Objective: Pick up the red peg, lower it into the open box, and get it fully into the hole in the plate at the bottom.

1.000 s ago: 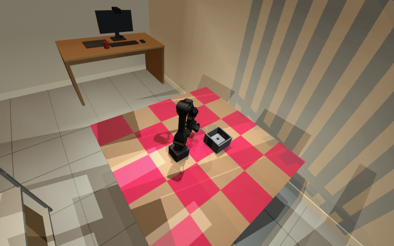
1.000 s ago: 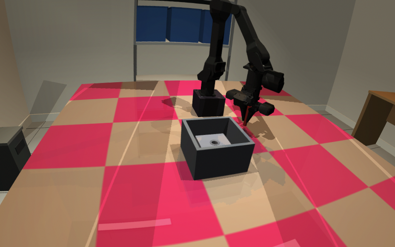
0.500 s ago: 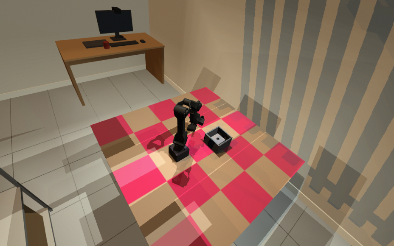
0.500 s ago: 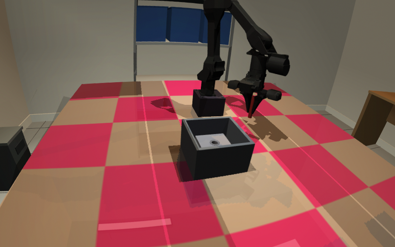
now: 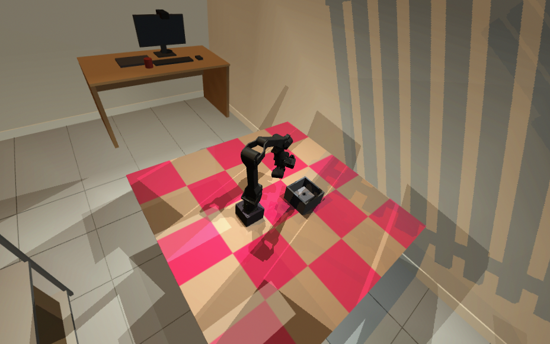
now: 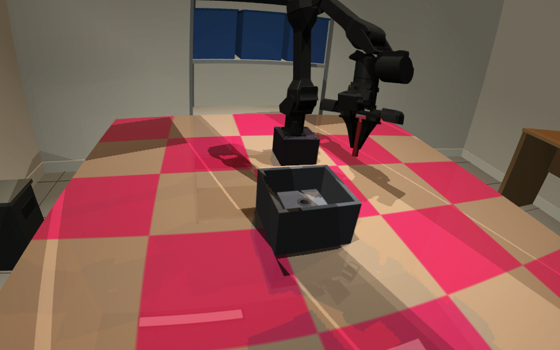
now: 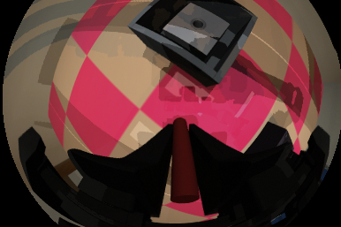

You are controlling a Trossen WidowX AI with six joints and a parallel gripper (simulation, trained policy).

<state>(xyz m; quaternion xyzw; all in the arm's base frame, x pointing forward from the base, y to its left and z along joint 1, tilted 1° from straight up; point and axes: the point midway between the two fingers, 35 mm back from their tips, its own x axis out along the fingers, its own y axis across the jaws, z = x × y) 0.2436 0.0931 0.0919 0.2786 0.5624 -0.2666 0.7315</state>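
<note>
The grey plate lies 130 mm to the right of my gripper tip, 90 mm below it and 90 mm ahead of it. Round my gripper tip: dark box: 130 mm to the right, 110 mm below, 90 mm ahead; then red peg: 20 mm above, 10 mm to the left, 10 mm behind.
</note>
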